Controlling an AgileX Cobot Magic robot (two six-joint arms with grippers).
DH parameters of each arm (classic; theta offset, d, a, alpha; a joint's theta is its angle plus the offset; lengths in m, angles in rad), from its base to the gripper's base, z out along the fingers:
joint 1: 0 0.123 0 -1.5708
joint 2: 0.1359 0 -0.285 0
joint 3: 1.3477 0 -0.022 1.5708
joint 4: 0 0.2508 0 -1.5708
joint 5: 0 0 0.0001 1.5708
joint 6: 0 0.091 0 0
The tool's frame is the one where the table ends.
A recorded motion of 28 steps. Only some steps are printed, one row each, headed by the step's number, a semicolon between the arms.
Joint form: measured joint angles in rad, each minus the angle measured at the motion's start. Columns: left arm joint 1, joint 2, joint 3, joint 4, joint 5, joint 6; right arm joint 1, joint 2, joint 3, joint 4, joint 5, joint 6.
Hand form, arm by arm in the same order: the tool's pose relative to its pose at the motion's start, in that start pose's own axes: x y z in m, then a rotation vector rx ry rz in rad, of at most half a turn. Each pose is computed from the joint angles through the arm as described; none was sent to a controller.
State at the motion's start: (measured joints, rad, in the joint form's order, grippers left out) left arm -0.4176 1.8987 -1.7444 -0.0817 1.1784 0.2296; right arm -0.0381 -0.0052 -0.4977 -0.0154 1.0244 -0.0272
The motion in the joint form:
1: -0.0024 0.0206 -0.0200 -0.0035 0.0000 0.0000; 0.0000 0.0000 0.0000 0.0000 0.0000 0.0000
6: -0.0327 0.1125 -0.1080 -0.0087 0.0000 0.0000; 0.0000 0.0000 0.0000 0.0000 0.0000 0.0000
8: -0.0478 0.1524 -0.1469 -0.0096 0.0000 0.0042; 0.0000 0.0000 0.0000 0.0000 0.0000 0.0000
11: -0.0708 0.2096 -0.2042 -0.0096 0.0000 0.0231; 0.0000 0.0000 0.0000 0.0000 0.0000 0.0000
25: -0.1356 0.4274 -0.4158 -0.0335 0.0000 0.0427; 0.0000 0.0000 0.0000 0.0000 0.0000 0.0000
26: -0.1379 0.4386 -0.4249 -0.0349 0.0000 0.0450; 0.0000 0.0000 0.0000 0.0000 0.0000 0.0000
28: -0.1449 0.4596 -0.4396 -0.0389 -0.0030 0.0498; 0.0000 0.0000 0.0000 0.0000 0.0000 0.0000
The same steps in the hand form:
1: -0.0041 -0.0002 0.0044 0.0041 -0.0001 0.0009; 0.0000 0.0000 0.0000 0.0000 0.0000 0.0000
6: -0.0222 -0.0088 0.0259 0.0194 0.0029 0.0272; 0.0000 0.0000 0.0000 0.0000 0.0000 0.0000
8: -0.0297 -0.0139 0.0356 0.0253 0.0039 0.0453; 0.0000 0.0000 0.0000 0.0000 0.0000 0.0000
11: -0.0400 -0.0221 0.0496 0.0329 0.0037 0.0859; 0.0000 0.0000 0.0000 0.0000 0.0000 0.0000
25: -0.0687 -0.0500 0.1076 0.0767 0.0060 0.1570; 0.0000 0.0000 0.0000 0.0000 0.0000 0.0000
26: -0.0694 -0.0511 0.1112 0.0791 0.0078 0.1607; 0.0000 0.0000 0.0000 0.0000 0.0000 0.0000
28: -0.0707 -0.0547 0.1184 0.0853 0.0103 0.1700; 0.0000 0.0000 0.0000 0.0000 0.0000 0.0000

